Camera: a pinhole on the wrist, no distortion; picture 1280 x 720 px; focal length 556.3 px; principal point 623.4 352.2 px. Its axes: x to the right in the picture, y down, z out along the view. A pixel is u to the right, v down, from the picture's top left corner.
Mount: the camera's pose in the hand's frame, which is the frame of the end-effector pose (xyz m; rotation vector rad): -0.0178 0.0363 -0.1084 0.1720 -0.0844 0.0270
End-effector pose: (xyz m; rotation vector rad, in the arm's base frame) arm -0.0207 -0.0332 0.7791 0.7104 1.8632 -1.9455
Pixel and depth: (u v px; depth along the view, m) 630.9 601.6 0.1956
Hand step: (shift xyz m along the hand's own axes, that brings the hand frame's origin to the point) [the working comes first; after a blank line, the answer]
In the camera's frame: 0.0026 0.0877 0.1956

-0.0341 0.0891 0.0987
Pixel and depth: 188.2 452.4 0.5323
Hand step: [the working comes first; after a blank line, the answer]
In the camera's frame: -0.4164 0.0959 0.5323

-0.4793 0.0310 0.3945
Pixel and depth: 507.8 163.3 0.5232
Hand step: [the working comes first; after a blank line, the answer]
In the camera's frame: -0.1087 -0.1777 0.5232

-0.1627 -0.2308 0.3657
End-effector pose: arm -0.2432 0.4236 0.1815 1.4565 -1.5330 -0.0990
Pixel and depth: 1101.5 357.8 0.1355
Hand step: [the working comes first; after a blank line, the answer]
In the camera's frame: 0.1165 0.0014 0.1355

0.0871 0.0166 0.0349
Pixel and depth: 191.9 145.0 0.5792
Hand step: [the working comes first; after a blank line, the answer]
In the camera's frame: -0.4493 -0.2157 0.5792

-0.5052 -0.2846 0.3849
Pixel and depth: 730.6 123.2 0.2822
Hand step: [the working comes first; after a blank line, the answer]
In the camera's frame: 0.0544 -0.1162 0.2822

0.0173 -0.1256 0.1536
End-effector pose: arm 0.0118 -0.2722 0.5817 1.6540 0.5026 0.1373
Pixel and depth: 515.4 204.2 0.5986
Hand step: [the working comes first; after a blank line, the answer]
In the camera's frame: -0.1162 -0.1593 0.5986

-0.1770 -0.2258 0.4422
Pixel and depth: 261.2 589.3 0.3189
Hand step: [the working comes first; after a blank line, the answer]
In the camera's frame: -0.2076 0.1359 0.3189

-0.2553 0.1112 0.2098
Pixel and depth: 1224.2 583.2 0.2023
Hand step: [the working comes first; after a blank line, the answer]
In the camera's frame: 0.2185 0.0840 0.2023

0.1805 0.0885 0.1233
